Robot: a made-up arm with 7 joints. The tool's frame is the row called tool.
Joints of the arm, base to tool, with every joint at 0 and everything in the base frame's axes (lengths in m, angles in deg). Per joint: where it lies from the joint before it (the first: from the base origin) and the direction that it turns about. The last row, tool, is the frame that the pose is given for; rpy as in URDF.
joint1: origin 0 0 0 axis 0.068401 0.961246 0.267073
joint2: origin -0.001 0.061 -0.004 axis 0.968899 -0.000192 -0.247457
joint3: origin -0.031 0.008 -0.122 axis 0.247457 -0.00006 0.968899
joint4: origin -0.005 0 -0.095 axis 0.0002 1 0.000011
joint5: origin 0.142 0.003 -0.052 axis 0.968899 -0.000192 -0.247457
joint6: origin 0.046 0 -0.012 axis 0.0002 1 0.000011
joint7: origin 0.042 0 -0.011 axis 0.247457 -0.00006 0.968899
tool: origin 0 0 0 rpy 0 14.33 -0.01
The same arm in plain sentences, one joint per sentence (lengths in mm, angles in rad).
The arm has seven revolute joints in a row. What follows holds with every joint at zero, and every direction is one of the base frame's. The first joint lies at the same point as the base frame's origin and turns about the direction (0.068403, 0.961235, 0.26711). The second joint lies 1 mm along -x and 61 mm along +y and 4 mm along -z from the first joint and turns about the direction (0.968889, -0.0002, -0.247497). The third joint lies 31 mm along -x and 8 mm along +y and 122 mm along -z from the second joint and turns about the direction (0.247497, -0.0001, 0.968889). The fourth joint lies 5 mm along -x and 95 mm along -z from the third joint and turns about the direction (0.0002, 1, 0). The fifth joint lies 142 mm along +x and 3 mm along +y and 52 mm along -z from the fourth joint and turns about the direction (0.968889, -0.0002, -0.247497). The sixth joint lies 46 mm along +x and 12 mm along -z from the fifth joint and turns about the direction (0.0002, 1, 0). The seventh joint lies 42 mm along +x and 11 mm along -z from the sixth joint and turns about the direction (0.247497, -0.0001, 0.968889). The tool frame, which is the frame that the pose is given for, lies at the same point as the seventh joint; its axes are the base frame's turned by roll 0, pitch 0.2501 and yaw -0.0002 rad (as in URDF: about the fixed x, then y, then z).
